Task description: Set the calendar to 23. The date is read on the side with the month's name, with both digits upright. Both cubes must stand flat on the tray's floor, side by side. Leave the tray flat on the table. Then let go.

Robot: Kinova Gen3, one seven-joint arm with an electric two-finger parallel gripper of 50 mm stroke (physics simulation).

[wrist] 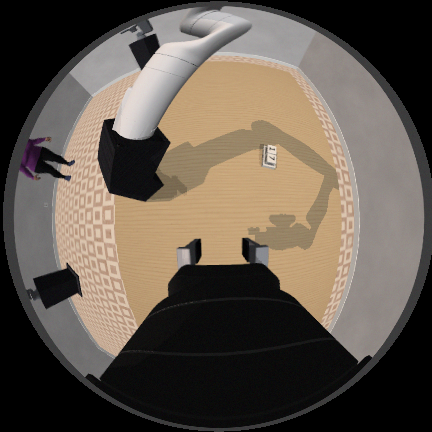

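The small calendar (269, 156) stands on the wooden surface, right of centre and above the middle of the wrist view. Its two white cubes sit side by side in the tray. One cube (271, 149) shows a dark 1 and the other cube (272, 158) shows a dark 7, so this face reads 17. The tray's details and the month's name are too small to read. My gripper (221, 246) is open, with nothing between its fingers, at the lower middle of the view. It is well apart from the calendar, which lies up and to the right of the fingertips.
The white arm (160, 85) rises from a black block (132, 162) at the upper left. Shadows of the arm fall across the wooden surface (220, 200) and close around the calendar. A patterned floor (87, 210), black boxes (57, 287) (144, 49) and a person (37, 159) show beyond.
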